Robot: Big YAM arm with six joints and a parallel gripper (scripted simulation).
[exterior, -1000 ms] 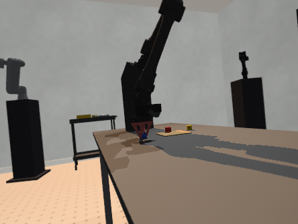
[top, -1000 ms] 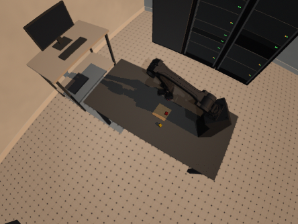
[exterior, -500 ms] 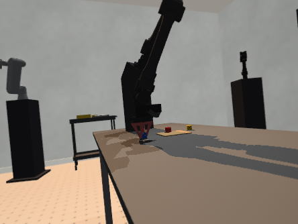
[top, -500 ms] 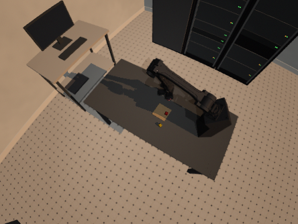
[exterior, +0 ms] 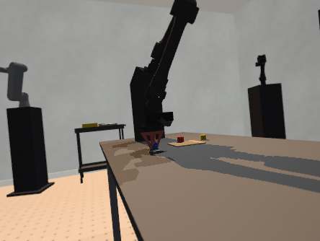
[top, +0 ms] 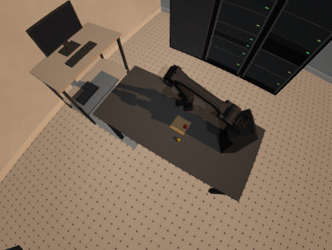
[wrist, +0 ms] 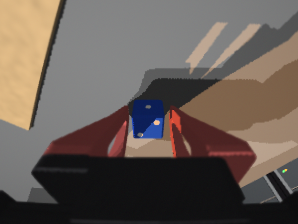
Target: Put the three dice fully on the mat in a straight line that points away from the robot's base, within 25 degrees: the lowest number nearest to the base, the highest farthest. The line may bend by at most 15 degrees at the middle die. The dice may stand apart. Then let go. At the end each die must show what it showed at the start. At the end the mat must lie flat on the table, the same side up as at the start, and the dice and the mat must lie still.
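Right now my hand is right at the blue die. Also, from my hand: tan mat: 15 cm to the left, 5 cm behind, 1 cm below; yellow die: 26 cm to the left, 14 cm behind; red die: 14 cm to the left, 10 cm behind.
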